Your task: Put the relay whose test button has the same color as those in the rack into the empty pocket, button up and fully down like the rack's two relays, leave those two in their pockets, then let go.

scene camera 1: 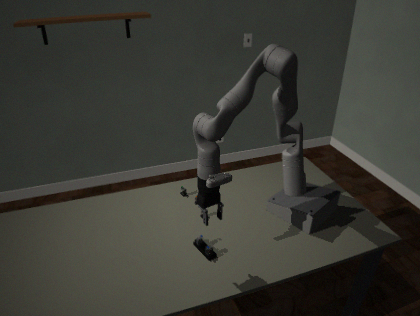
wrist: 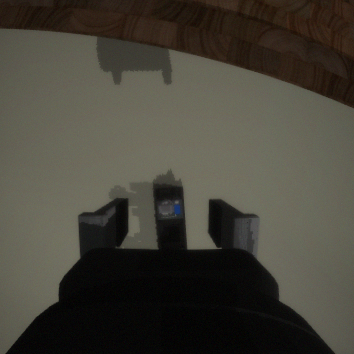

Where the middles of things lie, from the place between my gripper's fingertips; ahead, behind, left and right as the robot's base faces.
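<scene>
My gripper is 17 cm above the black rack (wrist: pixel 171 234), and my gripper is also 4 cm to the left of the rack and 2 cm short of it.
</scene>
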